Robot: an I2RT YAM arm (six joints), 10 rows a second.
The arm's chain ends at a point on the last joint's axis. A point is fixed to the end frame.
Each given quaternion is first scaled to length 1.
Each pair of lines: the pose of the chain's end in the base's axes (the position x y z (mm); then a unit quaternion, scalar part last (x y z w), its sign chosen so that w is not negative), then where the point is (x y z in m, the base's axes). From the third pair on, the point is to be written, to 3 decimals.
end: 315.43, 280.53, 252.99, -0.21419, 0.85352, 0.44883, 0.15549
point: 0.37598 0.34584 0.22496
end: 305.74, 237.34, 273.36, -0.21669, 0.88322, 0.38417, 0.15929
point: 0.36914 0.29637 0.23853
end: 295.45, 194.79, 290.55, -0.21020, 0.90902, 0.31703, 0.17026
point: 0.363 0.245 0.251
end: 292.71, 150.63, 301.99, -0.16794, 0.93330, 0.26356, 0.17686
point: 0.365 0.190 0.258
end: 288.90, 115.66, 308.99, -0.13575, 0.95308, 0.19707, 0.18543
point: 0.365 0.142 0.262
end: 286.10, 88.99, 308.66, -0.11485, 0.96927, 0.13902, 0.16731
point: 0.362 0.105 0.257
